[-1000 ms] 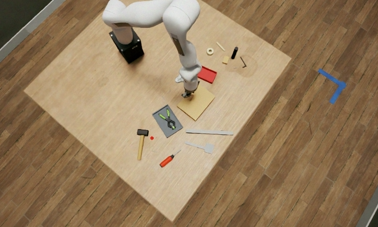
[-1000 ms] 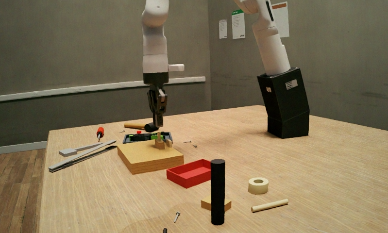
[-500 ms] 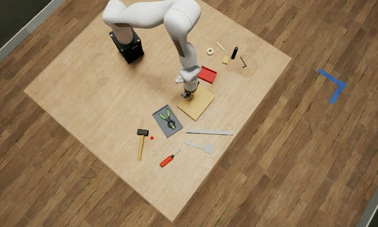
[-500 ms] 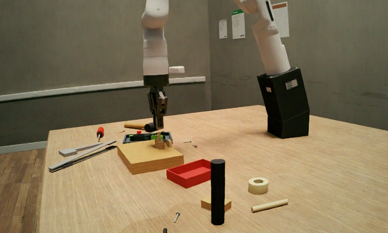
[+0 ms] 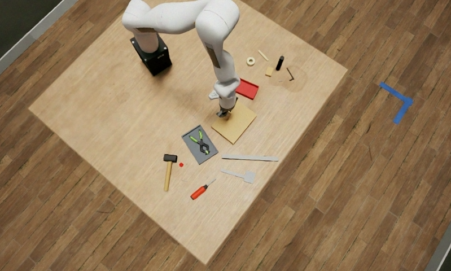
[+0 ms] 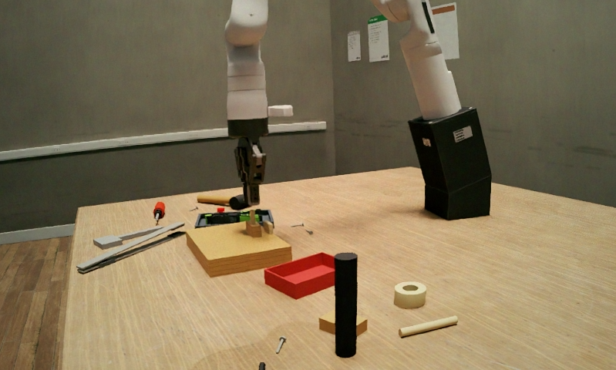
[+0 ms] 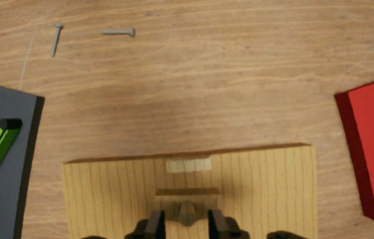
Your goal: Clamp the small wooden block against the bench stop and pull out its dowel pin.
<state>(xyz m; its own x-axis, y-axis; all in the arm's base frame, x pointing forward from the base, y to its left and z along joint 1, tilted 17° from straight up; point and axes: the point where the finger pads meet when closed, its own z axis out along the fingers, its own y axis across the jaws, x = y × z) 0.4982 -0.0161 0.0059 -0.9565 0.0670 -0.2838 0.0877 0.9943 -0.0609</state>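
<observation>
Right now my hand is 50 mm above the dowel pin. From my hand the other things lie so: wooden block (70 mm below); then tan bench board (40 mm ahead, 90 mm below); then red tray (20 mm behind, 190 mm to the left, 100 mm below).
</observation>
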